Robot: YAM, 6 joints.
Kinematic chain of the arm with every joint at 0, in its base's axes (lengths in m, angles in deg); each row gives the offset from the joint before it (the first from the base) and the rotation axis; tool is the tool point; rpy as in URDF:
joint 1: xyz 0 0 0.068 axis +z
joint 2: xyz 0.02 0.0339 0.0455 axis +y
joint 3: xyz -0.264 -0.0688 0 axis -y
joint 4: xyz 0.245 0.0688 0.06 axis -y
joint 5: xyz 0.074 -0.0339 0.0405 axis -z
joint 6: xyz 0.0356 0 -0.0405 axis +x
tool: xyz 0 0 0 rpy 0 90 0
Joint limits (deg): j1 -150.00..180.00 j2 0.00..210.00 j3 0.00..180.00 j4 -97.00..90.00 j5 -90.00..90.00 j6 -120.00..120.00
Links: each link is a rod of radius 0.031 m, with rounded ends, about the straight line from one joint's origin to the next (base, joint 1, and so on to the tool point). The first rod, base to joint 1, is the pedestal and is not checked.
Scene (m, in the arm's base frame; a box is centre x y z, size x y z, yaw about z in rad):
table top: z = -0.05
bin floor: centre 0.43 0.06 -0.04 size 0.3 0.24 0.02 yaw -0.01
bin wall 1: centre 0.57 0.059 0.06 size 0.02 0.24 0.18 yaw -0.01
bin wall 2: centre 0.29 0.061 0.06 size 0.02 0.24 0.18 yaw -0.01
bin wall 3: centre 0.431 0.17 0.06 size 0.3 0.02 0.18 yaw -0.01
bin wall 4: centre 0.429 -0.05 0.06 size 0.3 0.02 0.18 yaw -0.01
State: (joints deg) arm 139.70 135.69 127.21 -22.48 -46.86 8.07
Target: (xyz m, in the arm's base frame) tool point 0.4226 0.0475 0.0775
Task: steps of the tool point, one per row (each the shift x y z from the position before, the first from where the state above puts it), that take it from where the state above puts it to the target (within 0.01 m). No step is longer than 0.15 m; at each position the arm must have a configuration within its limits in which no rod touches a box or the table.
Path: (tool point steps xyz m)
1: 0.0965 0.0847 0.0012
2: 0.1120 0.0579 0.0009
3: 0.1202 0.0286 0.0007
4: 0.1210 -0.0011 0.0004
5: 0.1145 -0.0297 0.0001
6: 0.1015 -0.0551 -0.0001
7: 0.0829 -0.0759 -0.0003
8: 0.0605 -0.0913 -0.0007
9: 0.0356 -0.1002 -0.0009
10: 0.0099 -0.1027 -0.0012
11: 0.0116 0.0007 -0.0979
12: -0.0116 -0.0007 -0.0951

